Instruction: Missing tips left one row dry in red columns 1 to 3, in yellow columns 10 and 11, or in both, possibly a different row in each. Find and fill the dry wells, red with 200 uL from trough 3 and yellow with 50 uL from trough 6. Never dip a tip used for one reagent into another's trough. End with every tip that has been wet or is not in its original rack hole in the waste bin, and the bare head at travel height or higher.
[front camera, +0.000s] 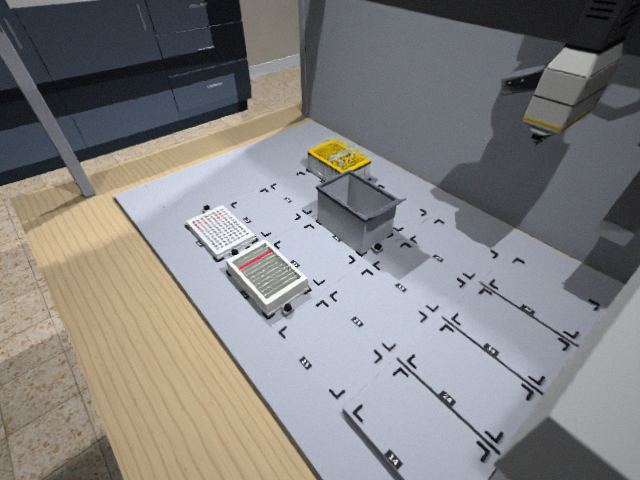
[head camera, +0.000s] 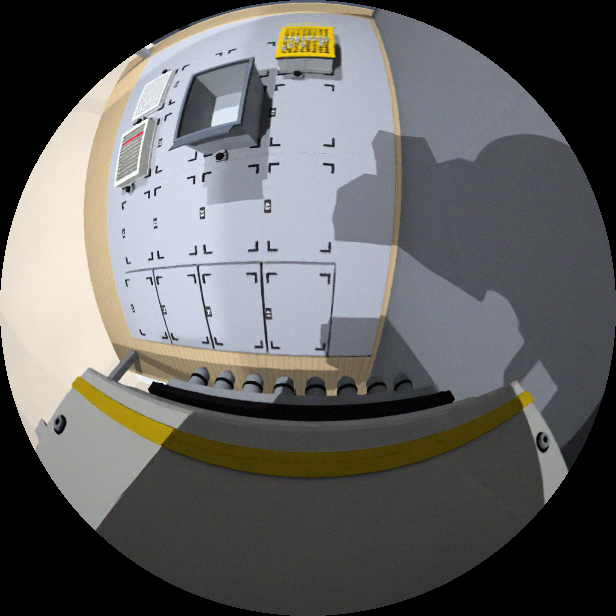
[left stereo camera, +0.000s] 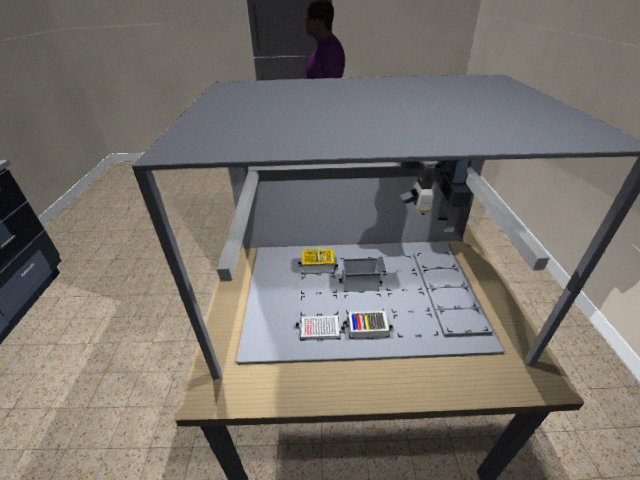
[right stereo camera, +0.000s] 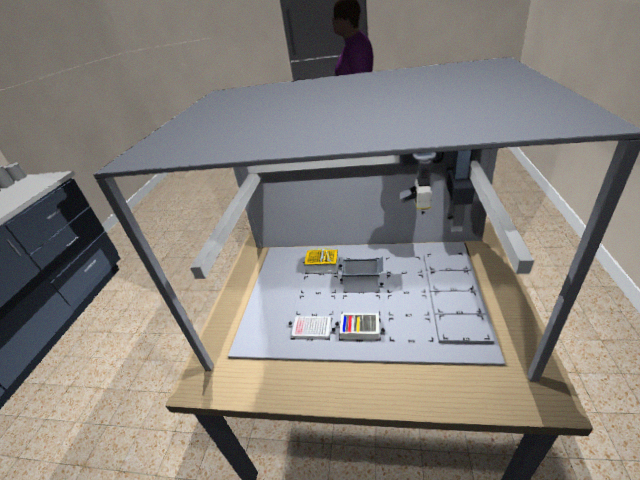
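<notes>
The pipetting head (front camera: 566, 93) (left stereo camera: 423, 198) (right stereo camera: 423, 197) hangs high near the back right. Its several nozzles (head camera: 281, 385) are bare. The plate gripper (left stereo camera: 446, 223) (right stereo camera: 453, 221) hangs beside it, its fingers too small to judge. The yellow tip rack (front camera: 315, 167) (head camera: 307, 64) (left stereo camera: 317, 268) (right stereo camera: 321, 269) stands back left, with gaps among its tips. The white well plate (front camera: 219, 229) (head camera: 152, 96) (left stereo camera: 320, 327) (right stereo camera: 311, 326) lies front left with reddish wells; its dry wells cannot be made out. Right of it, the trough block (front camera: 287, 297) (head camera: 146, 152) (left stereo camera: 369, 334) (right stereo camera: 359, 337) shows blue, red and yellow strips in the stereo views.
The grey waste bin (front camera: 338, 227) (head camera: 229, 137) (left stereo camera: 361, 279) (right stereo camera: 360, 283) stands right of the tip rack, with raised walls. Marked deck positions lie to its right. Posts stand at the table's front corners. A person (left stereo camera: 325, 51) (right stereo camera: 355, 49) is behind the enclosure.
</notes>
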